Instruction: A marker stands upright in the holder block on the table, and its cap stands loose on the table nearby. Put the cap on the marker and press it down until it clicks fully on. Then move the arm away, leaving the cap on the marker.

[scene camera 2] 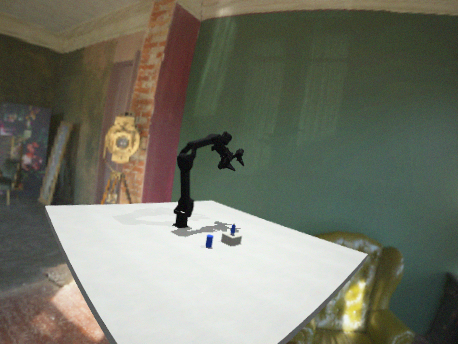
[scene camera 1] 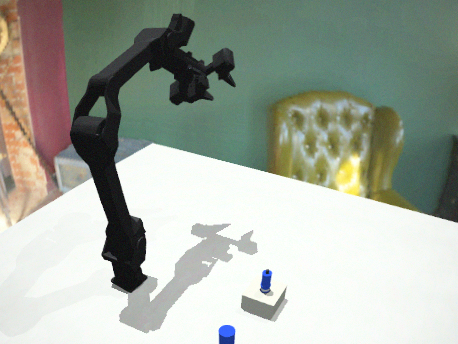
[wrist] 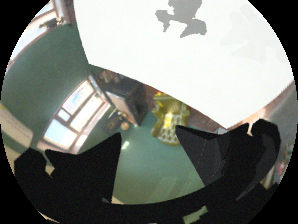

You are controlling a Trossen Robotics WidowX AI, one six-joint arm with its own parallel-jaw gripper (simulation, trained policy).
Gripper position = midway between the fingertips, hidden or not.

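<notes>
Gripper visible to me in scene camera 1 and in the wrist view: my gripper (scene camera 1: 223,92), the same gripper (wrist: 148,132).
</notes>
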